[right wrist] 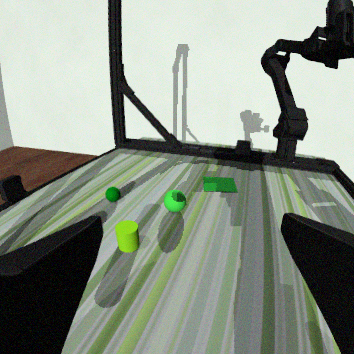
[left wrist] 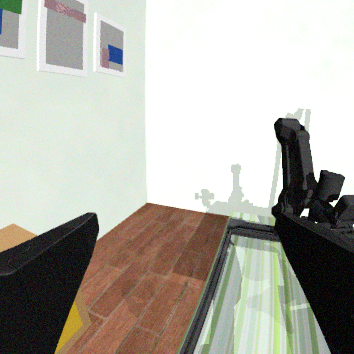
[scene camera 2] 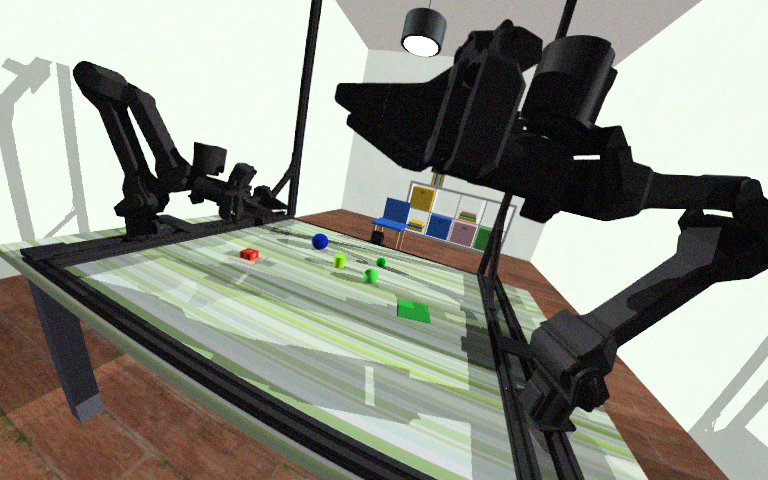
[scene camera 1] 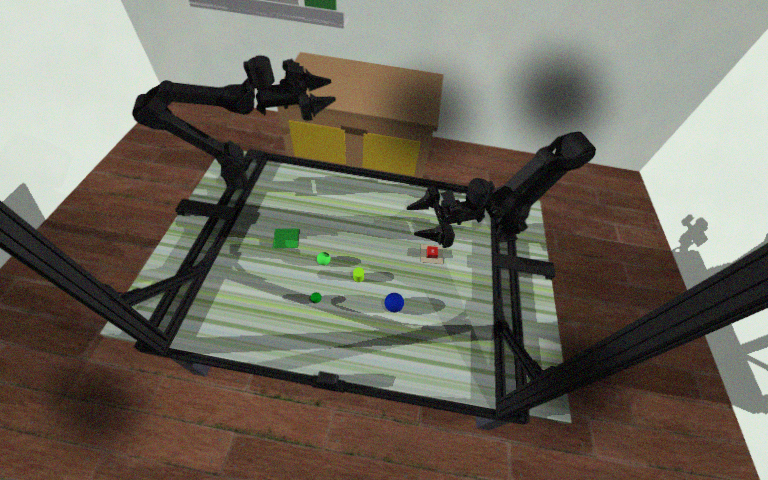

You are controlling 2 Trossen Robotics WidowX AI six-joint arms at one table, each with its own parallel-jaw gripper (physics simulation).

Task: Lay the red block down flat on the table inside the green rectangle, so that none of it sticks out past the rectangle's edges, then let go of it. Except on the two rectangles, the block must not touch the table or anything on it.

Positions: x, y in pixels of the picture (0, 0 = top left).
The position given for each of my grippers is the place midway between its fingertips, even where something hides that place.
My left gripper [scene camera 2: 342, 108] is open, holding nothing. My right gripper [scene camera 2: 281, 210] is open, holding nothing.
